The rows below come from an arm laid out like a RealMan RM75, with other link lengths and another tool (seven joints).
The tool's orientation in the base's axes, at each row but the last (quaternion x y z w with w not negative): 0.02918, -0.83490, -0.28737, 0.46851; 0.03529, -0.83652, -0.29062, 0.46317; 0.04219, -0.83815, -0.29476, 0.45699; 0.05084, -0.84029, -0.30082, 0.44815; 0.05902, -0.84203, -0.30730, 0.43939; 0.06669, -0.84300, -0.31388, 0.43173; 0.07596, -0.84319, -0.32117, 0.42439; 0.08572, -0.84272, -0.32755, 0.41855
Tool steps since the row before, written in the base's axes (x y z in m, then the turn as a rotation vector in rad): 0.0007, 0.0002, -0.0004, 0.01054, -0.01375, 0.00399; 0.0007, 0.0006, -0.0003, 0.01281, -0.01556, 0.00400; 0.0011, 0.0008, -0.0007, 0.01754, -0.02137, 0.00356; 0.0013, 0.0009, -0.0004, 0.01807, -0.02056, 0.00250; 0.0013, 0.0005, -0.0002, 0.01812, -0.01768, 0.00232; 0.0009, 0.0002, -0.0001, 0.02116, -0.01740, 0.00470; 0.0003, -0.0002, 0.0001, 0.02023, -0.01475, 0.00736; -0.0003, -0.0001, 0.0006, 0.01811, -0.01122, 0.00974
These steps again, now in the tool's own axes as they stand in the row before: -0.0008, 0.0001, -0.0003, 0.00153, -0.00711, -0.01622; -0.0008, 0.0005, -0.0002, 0.00084, -0.00812, -0.01885; -0.0014, 0.0005, -0.0002, -0.00024, -0.01220, -0.02506; -0.0014, 0.0008, -0.0004, -0.00161, -0.01203, -0.02466; -0.0011, 0.0005, -0.0007, -0.00283, -0.00980, -0.02328; -0.0007, 0.0002, -0.0006, -0.00319, -0.00770, -0.02652; 0.0000, -0.0001, -0.0004, -0.00189, -0.00415, -0.02569; 0.0006, 0.0003, -0.0001, -0.00048, -0.00022, -0.02342
